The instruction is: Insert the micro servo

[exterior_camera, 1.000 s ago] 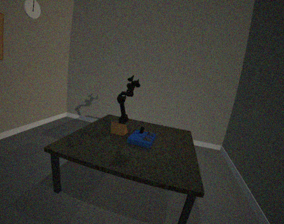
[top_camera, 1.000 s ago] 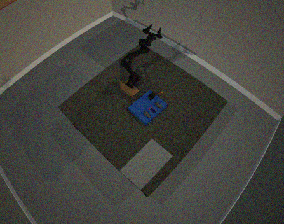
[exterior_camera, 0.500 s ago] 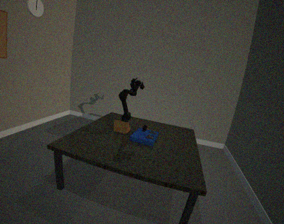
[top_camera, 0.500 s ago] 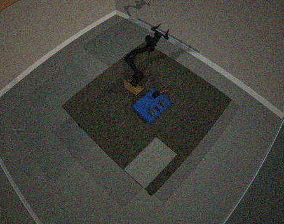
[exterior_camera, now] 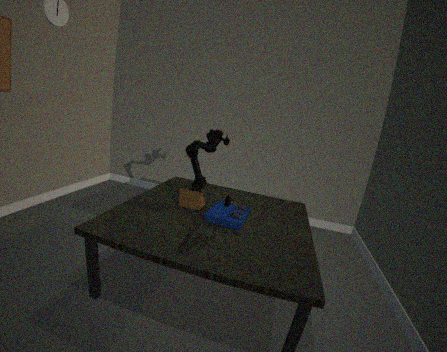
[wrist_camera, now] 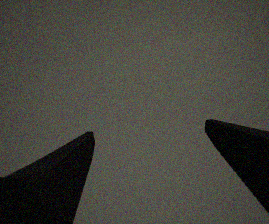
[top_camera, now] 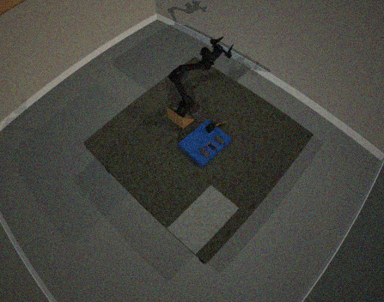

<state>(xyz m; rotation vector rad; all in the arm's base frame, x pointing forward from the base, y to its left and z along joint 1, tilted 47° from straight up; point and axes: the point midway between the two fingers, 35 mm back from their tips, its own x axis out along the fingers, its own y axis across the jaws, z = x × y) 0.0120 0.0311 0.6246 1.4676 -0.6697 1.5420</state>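
Right now my gripper tip is 26 cm short of the blue deck, 50 cm to the left of it and 50 cm above it.
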